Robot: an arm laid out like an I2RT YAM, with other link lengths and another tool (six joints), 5 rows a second.
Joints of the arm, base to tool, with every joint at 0 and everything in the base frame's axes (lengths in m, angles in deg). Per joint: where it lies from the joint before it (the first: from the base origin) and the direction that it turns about. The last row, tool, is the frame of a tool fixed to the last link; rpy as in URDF.
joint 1: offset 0 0 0.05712 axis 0 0 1
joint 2: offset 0.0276 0.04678 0.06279 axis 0 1 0
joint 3: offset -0.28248 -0.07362 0 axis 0 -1 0
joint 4: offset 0.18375 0.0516 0.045 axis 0 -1 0
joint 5: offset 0.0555 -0.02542 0.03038 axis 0 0 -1
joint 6: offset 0.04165 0 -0.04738 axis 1 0 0
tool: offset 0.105 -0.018 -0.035 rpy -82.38 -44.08 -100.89
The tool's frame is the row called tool.
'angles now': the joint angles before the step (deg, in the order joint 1, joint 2, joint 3, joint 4, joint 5, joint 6). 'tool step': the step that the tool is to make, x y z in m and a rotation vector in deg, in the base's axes. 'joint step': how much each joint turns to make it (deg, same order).
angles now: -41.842 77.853 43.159 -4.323 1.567 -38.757
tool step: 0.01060 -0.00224 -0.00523 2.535 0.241 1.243
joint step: -0.004 3.019 2.207 -1.064 -2.065 0.524
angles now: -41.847 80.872 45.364 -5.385 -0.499 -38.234
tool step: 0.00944 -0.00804 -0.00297 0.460 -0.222 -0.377
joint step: 0.010 3.029 1.609 1.284 -0.029 0.624
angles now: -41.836 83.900 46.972 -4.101 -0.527 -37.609
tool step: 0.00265 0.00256 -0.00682 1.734 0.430 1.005
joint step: 0.000 1.090 -0.052 -0.333 -1.419 0.080
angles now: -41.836 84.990 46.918 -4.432 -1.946 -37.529
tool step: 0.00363 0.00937 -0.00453 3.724 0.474 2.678
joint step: 0.000 0.479 1.310 -3.674 -3.634 -0.087
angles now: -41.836 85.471 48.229 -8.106 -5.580 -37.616
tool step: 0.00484 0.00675 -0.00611 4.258 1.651 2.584
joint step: -0.044 2.009 2.682 -4.813 -3.301 -0.539
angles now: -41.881 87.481 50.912 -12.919 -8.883 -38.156
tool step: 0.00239 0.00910 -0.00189 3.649 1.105 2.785
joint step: -0.004 0.826 2.199 -4.807 -3.289 -0.949
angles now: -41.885 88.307 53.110 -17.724 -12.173 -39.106
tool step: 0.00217 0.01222 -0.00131 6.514 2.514 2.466
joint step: 0.017 2.265 4.881 -8.905 -3.997 -0.269
